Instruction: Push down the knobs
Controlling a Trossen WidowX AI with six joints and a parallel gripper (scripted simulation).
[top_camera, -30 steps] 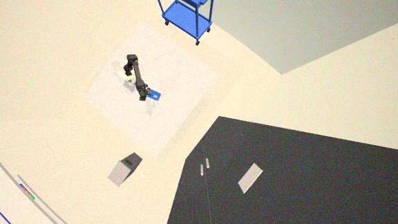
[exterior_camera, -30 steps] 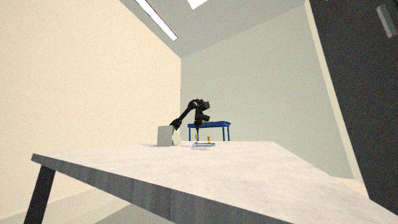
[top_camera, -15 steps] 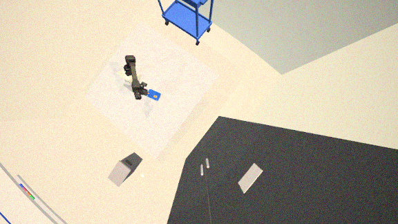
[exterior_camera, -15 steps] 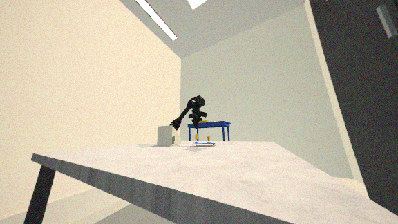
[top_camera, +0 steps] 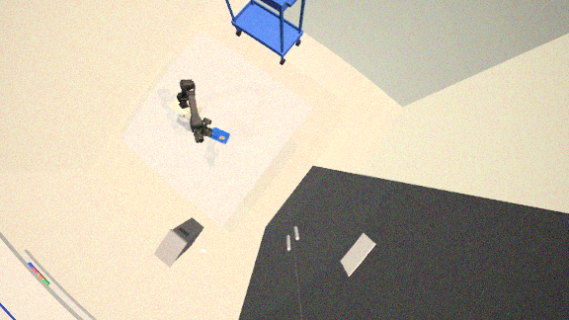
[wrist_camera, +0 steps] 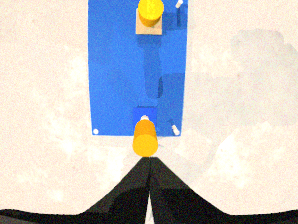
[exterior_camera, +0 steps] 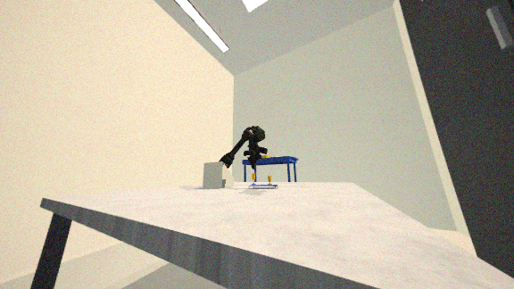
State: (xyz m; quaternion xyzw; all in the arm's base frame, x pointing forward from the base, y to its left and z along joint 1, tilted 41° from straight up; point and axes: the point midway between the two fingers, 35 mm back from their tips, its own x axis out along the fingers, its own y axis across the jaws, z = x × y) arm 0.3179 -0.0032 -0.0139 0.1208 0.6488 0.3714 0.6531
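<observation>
Now: gripper tip 4 cm above the orange knob.
</observation>
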